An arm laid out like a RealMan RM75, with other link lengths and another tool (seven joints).
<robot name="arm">
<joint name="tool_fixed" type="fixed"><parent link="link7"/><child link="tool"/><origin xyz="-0.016 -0.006 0.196" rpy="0 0.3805 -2.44"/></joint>
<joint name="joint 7" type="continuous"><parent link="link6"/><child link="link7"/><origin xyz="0 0 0.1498" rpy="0 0 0"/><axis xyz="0 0 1"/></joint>
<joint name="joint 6" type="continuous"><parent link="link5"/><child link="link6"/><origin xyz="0 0 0" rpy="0 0 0"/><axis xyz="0 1 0"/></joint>
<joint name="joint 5" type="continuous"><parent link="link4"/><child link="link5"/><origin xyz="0 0 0.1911" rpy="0 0 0"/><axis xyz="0 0 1"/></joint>
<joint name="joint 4" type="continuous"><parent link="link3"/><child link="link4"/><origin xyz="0 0 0" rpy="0 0 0"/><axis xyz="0 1 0"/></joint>
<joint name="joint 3" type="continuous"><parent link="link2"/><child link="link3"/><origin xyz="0 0 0.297" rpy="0 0 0"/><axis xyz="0 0 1"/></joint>
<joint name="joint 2" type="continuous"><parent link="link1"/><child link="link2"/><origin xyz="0 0 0" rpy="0 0 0"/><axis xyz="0 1 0"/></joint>
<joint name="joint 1" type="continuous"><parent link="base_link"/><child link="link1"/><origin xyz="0 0 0.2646" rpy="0 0 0"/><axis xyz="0 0 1"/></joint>
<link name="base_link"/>
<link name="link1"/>
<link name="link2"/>
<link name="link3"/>
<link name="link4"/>
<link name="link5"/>
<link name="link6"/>
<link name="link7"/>
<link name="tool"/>
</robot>
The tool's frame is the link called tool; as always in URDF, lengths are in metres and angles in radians. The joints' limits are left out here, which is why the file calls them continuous.
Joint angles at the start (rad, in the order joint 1, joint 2, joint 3, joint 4, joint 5, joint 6, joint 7):
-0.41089 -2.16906 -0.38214 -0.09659 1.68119 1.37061 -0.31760
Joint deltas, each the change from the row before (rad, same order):
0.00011 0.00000 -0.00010 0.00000 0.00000 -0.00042 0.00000
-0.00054 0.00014 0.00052 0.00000 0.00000 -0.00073 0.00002
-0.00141 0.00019 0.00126 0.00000 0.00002 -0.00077 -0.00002
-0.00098 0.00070 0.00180 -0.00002 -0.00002 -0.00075 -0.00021
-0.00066 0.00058 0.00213 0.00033 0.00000 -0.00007 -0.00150
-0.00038 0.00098 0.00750 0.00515 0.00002 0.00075 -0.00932
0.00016 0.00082 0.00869 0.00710 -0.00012 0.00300 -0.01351
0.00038 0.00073 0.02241 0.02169 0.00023 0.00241 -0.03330
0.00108 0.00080 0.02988 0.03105 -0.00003 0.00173 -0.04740
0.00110 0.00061 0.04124 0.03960 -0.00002 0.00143 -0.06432
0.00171 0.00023 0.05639 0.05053 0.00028 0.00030 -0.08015
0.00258 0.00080 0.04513 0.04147 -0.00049 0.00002 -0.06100
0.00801 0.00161 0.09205 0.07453 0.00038 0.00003 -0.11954
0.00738 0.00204 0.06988 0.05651 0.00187 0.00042 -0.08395
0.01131 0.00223 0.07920 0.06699 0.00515 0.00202 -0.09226
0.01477 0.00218 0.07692 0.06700 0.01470 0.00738 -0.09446
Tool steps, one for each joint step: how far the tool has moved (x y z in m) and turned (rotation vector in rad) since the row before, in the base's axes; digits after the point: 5 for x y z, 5 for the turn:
-0.00018 -0.00002 -0.00007 -0.00021 -0.00003 0.00048
0.00016 0.00021 -0.00024 -0.00083 0.00032 -0.00029
0.00073 0.00050 -0.00043 -0.00141 0.00058 -0.00157
0.00049 0.00040 -0.00032 -0.00160 0.00101 -0.00145
0.00054 0.00024 -0.00027 -0.00154 0.00007 -0.00184
0.00061 0.00001 -0.00062 -0.00493 -0.00101 -0.00444
0.00079 -0.00031 -0.00019 -0.00447 -0.00316 -0.00594
0.00045 -0.00077 -0.00186 -0.01525 -0.00443 -0.01052
-0.00037 -0.00115 -0.00228 -0.02117 -0.00706 -0.01158
0.00050 -0.00137 -0.00387 -0.03069 -0.01203 -0.01599
0.00139 -0.00183 -0.00608 -0.04313 -0.01231 -0.02027
0.00034 -0.00162 -0.00373 -0.03293 -0.00530 -0.01376
0.00220 -0.00425 -0.00933 -0.07046 -0.01484 -0.02600
0.00192 -0.00354 -0.00655 -0.05307 -0.00337 -0.01879
0.00204 -0.00509 -0.00720 -0.06088 0.00234 -0.01996
0.00310 -0.00754 -0.00919 -0.06813 0.00167 -0.02039

